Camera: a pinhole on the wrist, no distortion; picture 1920 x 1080 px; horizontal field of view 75.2 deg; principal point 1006.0 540.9 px. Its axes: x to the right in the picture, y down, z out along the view. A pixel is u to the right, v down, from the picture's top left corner.
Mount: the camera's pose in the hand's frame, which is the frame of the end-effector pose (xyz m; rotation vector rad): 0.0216 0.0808 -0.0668 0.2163 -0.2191 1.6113
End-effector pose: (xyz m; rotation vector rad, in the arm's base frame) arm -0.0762 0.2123 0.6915 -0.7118 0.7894 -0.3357
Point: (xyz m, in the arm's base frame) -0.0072 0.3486 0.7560
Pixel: 1223 1016
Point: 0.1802 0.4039 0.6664
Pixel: 1688 250
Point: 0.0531 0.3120 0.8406
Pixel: 899 828
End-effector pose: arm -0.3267 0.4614 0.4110 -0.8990 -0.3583 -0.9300
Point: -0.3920 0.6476 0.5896
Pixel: 730 734
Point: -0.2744 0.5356 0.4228
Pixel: 1152 756
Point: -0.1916 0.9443 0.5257
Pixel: 1662 856
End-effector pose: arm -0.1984 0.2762 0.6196 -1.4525 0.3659 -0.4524
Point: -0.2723 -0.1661 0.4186
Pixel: behind the camera
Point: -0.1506 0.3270 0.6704
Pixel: 397 611
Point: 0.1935 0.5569 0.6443
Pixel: 1182 105
